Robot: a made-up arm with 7 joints.
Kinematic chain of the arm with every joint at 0, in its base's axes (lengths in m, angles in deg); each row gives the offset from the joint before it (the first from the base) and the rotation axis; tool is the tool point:
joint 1: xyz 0 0 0.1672 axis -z
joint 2: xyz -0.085 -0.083 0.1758 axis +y
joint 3: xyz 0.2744 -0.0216 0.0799 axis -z
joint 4: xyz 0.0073 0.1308 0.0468 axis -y
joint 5: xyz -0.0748 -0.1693 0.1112 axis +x
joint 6: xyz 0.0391 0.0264 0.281 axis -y
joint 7: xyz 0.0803 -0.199 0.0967 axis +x
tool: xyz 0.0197 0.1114 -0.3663
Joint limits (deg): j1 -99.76..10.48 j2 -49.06..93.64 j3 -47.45..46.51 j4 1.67..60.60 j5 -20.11..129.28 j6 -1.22..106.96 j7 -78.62..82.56
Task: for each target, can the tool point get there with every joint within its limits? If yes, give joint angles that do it. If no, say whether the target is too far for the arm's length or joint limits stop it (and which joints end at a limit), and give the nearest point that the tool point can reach.
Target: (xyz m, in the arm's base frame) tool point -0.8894 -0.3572 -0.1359
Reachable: no: joint limits stop it (at a limit: joint 1, joint 2, joint 4, joint 6, joint 7) | nearest point -0.5214 -0.2842 -0.0732 | short by 0.380 m
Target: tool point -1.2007 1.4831 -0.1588
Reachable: no: too far | nearest point -0.2641 0.6106 0.1333 | short by 1.313 m
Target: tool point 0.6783 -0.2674 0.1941
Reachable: yes | joints -8.66 23.60 -35.21 11.80 47.69 53.71 -50.62
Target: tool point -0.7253 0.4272 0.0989
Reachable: no: joint limits stop it (at a limit: joint 1, joint 3, joint 5, joint 7) | nearest point -0.4299 0.3330 0.1544 | short by 0.315 m
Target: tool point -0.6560 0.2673 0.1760
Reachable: no: joint limits stop it (at a limit: joint 1, joint 3, joint 5, joint 7) | nearest point -0.4612 0.2338 0.2000 | short by 0.199 m
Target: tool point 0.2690 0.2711 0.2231
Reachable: yes | joints -50.65 12.51 -5.81 25.91 115.10 13.85 -41.92
